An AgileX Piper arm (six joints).
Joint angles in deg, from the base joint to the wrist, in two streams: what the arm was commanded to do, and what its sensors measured. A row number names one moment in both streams.
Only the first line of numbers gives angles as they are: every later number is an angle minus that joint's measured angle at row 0.
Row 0, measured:
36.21 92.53 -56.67 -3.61 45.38 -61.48
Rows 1 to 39, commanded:
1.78 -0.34 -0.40 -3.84 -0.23 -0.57
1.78 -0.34 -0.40 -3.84 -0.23 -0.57
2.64 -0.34 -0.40 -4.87 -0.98 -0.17
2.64 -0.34 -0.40 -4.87 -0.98 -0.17
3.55 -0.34 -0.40 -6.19 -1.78 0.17
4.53 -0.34 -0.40 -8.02 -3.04 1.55
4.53 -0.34 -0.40 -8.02 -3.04 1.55
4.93 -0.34 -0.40 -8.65 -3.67 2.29
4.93 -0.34 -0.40 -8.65 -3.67 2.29
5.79 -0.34 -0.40 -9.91 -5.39 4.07
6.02 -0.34 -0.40 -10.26 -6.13 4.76
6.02 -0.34 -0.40 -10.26 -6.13 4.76
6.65 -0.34 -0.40 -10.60 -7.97 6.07
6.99 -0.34 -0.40 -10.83 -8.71 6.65
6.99 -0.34 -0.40 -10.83 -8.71 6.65
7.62 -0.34 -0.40 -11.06 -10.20 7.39
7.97 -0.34 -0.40 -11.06 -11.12 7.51
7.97 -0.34 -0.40 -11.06 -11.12 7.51
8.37 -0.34 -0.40 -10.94 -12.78 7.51
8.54 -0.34 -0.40 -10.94 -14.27 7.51
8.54 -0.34 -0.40 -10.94 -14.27 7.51
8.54 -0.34 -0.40 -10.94 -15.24 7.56
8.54 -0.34 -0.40 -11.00 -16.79 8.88
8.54 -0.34 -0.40 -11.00 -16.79 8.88
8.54 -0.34 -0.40 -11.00 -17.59 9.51
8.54 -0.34 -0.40 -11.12 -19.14 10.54
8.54 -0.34 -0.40 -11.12 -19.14 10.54
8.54 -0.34 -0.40 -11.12 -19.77 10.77
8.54 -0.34 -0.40 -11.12 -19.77 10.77
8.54 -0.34 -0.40 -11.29 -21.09 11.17
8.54 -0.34 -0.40 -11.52 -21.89 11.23
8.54 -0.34 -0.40 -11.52 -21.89 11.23
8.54 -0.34 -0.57 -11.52 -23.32 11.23
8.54 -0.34 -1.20 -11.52 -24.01 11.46
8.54 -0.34 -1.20 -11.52 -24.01 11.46
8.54 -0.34 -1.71 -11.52 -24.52 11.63
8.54 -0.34 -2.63 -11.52 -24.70 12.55
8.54 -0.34 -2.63 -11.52 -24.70 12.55
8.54 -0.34 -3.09 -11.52 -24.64 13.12
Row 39, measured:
8.25 0.00 -2.17 -11.34 -24.18 11.92
